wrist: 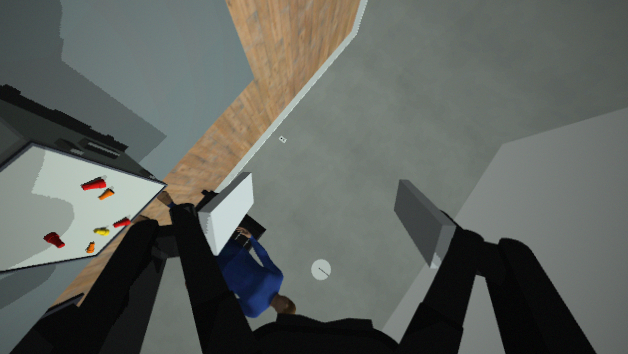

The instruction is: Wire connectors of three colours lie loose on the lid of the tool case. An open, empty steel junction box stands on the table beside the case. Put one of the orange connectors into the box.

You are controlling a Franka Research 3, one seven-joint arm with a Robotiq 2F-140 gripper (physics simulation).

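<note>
My gripper (323, 191) is wide open with nothing between its fingers. The pale lid of the tool case (60, 165) shows at the left edge, off to the left of the fingers and tilted in the view. On it lie an orange connector (106, 194) beside a red connector (94, 184), and a second orange connector (90, 247) near the lid's lower edge. A yellow connector (101, 231), a small red connector (121, 222) and a dark red connector (53, 239) lie there too. The steel junction box does not show in this view.
The case's dark side with latches (102, 149) borders a blue-grey surface (150, 45). Beyond are a wooden floor (295, 35), a grey wall (400, 90) with a round clock (321, 269), and a person in blue (252, 282), partly behind the left finger.
</note>
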